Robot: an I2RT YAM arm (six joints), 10 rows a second.
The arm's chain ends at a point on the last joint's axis. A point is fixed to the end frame.
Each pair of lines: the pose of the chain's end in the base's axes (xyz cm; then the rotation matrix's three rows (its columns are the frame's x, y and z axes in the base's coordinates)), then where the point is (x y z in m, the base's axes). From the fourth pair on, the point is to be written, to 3 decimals.
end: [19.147 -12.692 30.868], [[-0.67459 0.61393 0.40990], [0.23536 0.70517 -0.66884], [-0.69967 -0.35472 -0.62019]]
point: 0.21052 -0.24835 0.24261
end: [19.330 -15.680 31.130], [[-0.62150 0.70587 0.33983], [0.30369 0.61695 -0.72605], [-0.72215 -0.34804 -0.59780]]
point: 0.19885 -0.28088 0.24770
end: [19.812 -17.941 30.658], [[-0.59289 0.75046 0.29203], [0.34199 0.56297 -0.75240], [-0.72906 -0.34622 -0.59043]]
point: 0.19534 -0.30401 0.24381
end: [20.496 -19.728 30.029], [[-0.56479 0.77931 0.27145], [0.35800 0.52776 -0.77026], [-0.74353 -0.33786 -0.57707]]
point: 0.198 -0.322 0.239
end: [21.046 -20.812 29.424], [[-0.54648 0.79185 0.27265], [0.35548 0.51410 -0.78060], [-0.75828 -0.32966 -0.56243]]
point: 0.203 -0.334 0.234
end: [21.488 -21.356 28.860], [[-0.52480 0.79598 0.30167], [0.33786 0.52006 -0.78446], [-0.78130 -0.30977 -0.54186]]
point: 0.211 -0.340 0.230
